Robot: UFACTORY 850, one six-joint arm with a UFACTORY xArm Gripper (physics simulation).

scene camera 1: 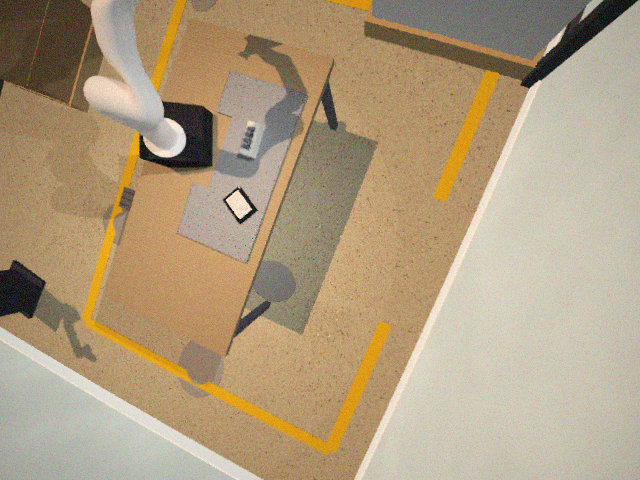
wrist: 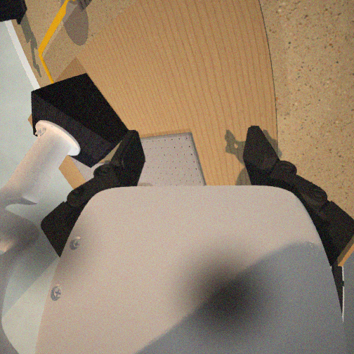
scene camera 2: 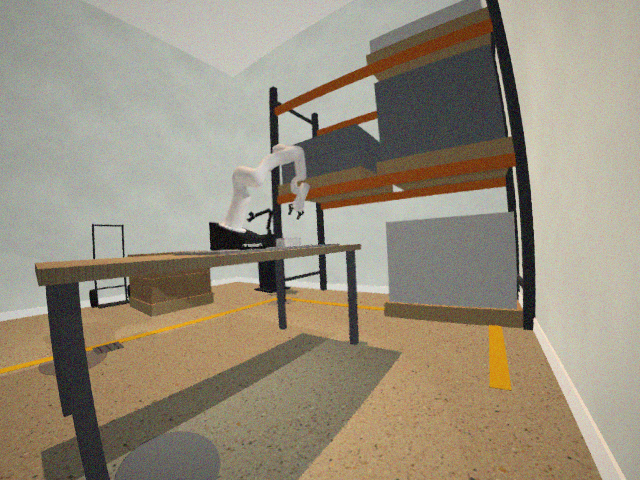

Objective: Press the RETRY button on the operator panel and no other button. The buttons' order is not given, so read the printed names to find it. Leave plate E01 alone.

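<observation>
The operator panel [scene camera 1: 250, 140] [scene camera 2: 288, 241] is a small light box on the grey perforated board [scene camera 1: 211, 227] [wrist: 170, 161]. A row of several dark buttons shows on it in scene camera 1; their printed names are too small to read. A flat cream plate with a black border [scene camera 1: 239, 204] lies on the board beside the panel; no E01 label can be read. My gripper [scene camera 2: 295, 212] [wrist: 192, 142] is open and empty, high above the table. It does not show in scene camera 1. The panel cannot be made out in the wrist view.
The black arm base [scene camera 1: 199, 135] [scene camera 2: 219, 237] [wrist: 77, 112] stands on the wooden table [scene camera 1: 170, 279] [scene camera 2: 93, 266] [wrist: 200, 65], beside the board. A tall rack [scene camera 2: 273, 124] with large grey boxes stands beyond the table. The arm's shadow falls across the panel area.
</observation>
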